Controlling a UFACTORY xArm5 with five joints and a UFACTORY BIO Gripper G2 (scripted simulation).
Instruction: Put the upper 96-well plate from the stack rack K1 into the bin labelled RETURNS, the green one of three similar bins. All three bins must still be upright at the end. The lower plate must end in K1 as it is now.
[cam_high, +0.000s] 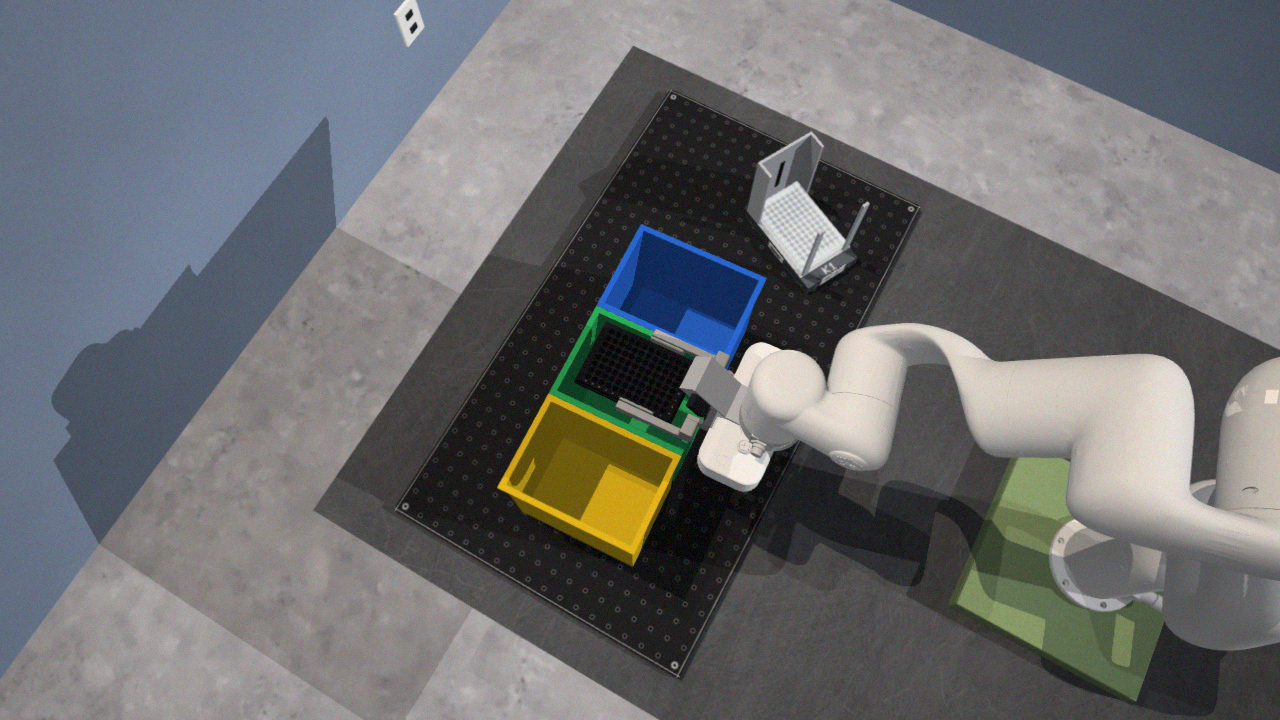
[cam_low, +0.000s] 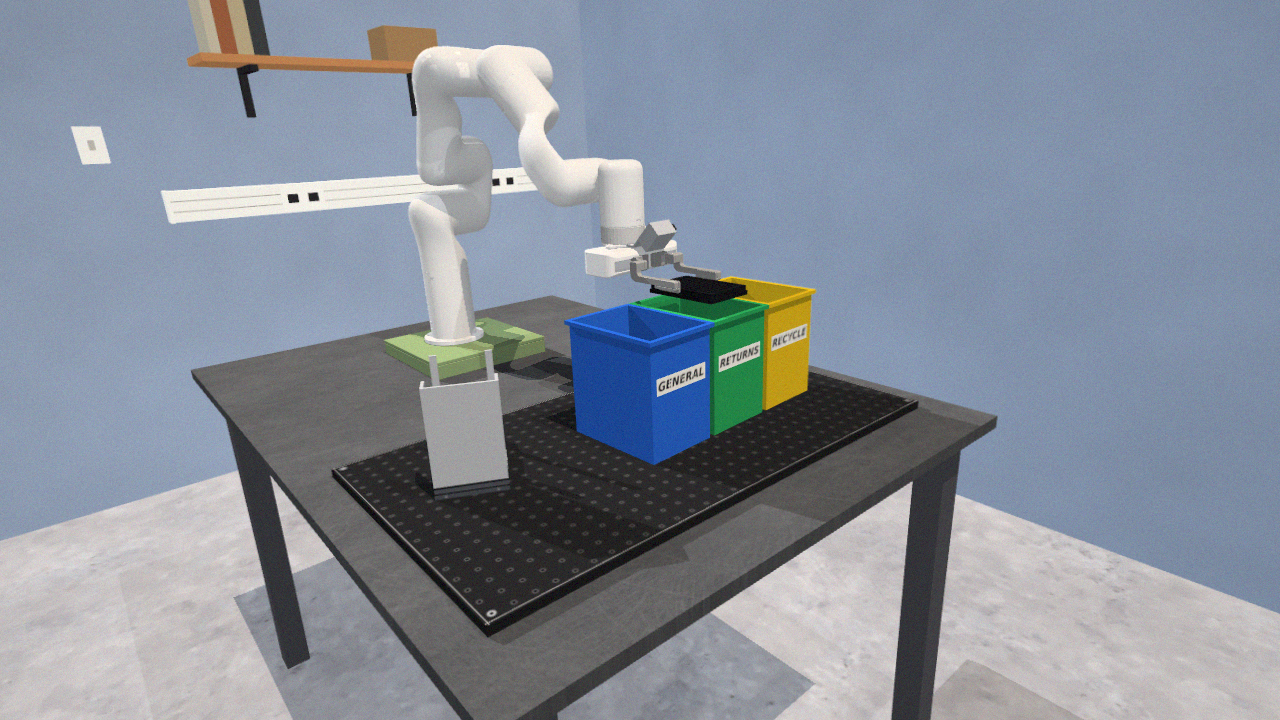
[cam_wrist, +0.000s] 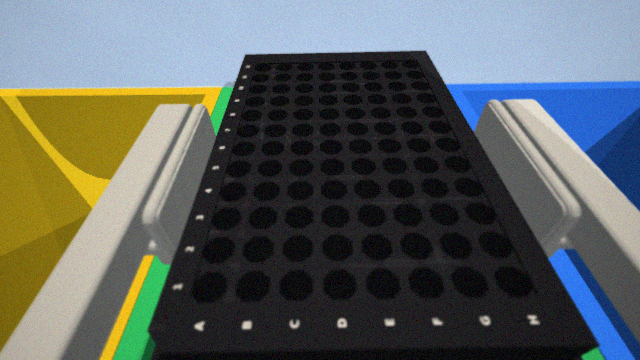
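Right now my hand is 13 cm above the green returns bin and 2 cm short of it. The rest, counted from my hand: blue general bin (13 cm to the right, 13 cm below, 3 cm ahead); then yellow recycle bin (13 cm to the left, 13 cm below, 1 cm ahead); then black 96-well plate (2 cm ahead, 1 cm below).
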